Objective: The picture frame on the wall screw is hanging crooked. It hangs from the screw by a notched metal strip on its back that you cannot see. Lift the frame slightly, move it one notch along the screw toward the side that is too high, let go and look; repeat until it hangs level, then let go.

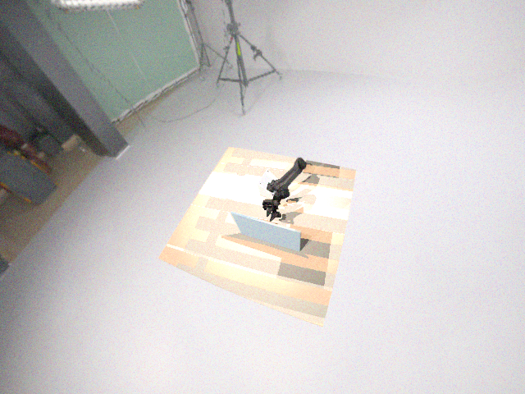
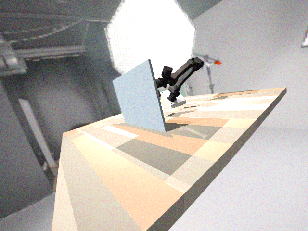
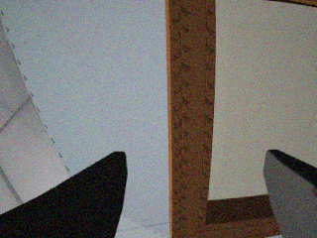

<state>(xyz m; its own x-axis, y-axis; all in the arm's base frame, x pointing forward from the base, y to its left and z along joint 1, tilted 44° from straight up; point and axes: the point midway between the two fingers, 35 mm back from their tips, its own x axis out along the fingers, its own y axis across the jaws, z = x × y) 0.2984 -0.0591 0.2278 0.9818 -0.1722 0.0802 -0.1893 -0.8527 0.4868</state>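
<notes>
Right now my gripper tip is 5 cm short of the picture frame, 1 cm to the right of it and 5 cm above it. Also, from my gripper tip: wall panel (6 cm ahead, 6 cm below).
</notes>
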